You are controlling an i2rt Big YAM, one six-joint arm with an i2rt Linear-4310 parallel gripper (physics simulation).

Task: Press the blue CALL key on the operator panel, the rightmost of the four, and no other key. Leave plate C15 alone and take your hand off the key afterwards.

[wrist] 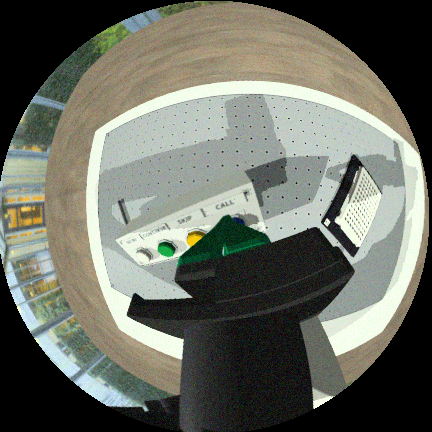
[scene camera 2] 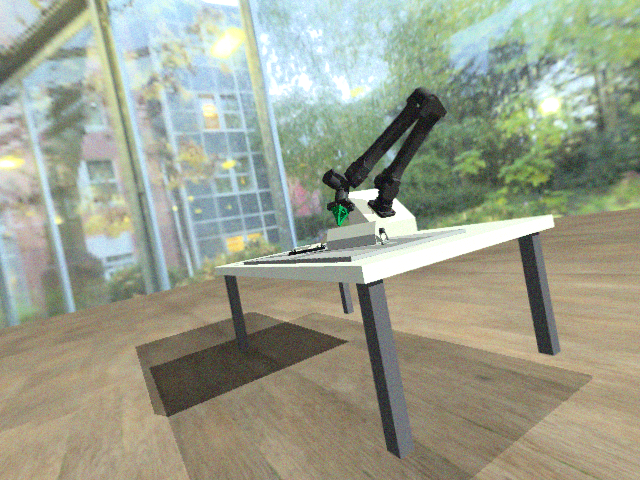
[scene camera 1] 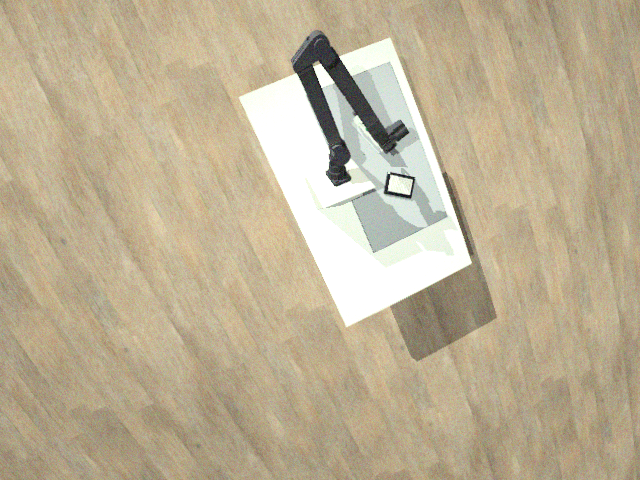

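Pixels of known places: gripper, between the fingertips: (wrist: 227, 220) (scene camera 2: 338, 225); arm's base, origin of its link: (scene camera 2: 381, 209) (scene camera 1: 338, 176).
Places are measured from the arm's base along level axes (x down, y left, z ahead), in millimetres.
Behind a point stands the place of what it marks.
Observation:
The operator panel (scene camera 1: 369, 135) {x 78, y 138, z 256 mm} (scene camera 2: 351, 236) {x 89, y 182, z 322 mm} (wrist: 220, 192) {x 48, y 94, z 333 mm} stands on the grey pegboard. Its keys run left to right in the wrist view: white (wrist: 144, 255) {x 61, y 210, z 240 mm}, green CONTINUE (wrist: 166, 249) {x 60, y 168, z 258 mm}, yellow SKIP (wrist: 194, 238) {x 58, y 126, z 279 mm} and blue CALL (wrist: 239, 220) {x 60, y 74, z 304 mm}. The blue key is mostly hidden behind the green fingers. My gripper (scene camera 2: 339, 224) {x 40, y 85, z 306 mm} (wrist: 227, 220) {x 40, y 85, z 306 mm} is shut and empty, its tips pointing down over the CALL end of the panel. Contact with the key cannot be told. A white perforated plate (scene camera 1: 399, 184) {x 105, y -159, z 330 mm} (wrist: 364, 197) {x 109, y -170, z 353 mm} in a black frame lies apart from the gripper; no C15 label is readable.
The pegboard (scene camera 1: 390, 232) {x 131, y -391, z 194 mm} (wrist: 175, 125) {x 130, y 204, z 478 mm} lies on the white table (scene camera 1: 330, 279) {x 143, y -501, z -227 mm} (scene camera 2: 454, 245) {x 157, y 588, z 262 mm}. A pale block (scene camera 1: 336, 195) {x -81, y -79, z -58 mm} (scene camera 2: 403, 223) {x 85, y 67, z -59 mm} stands at the arm's base. A small dark upright piece (wrist: 123, 212) {x 130, y 335, z 296 mm} is beyond the white-key end of the panel.

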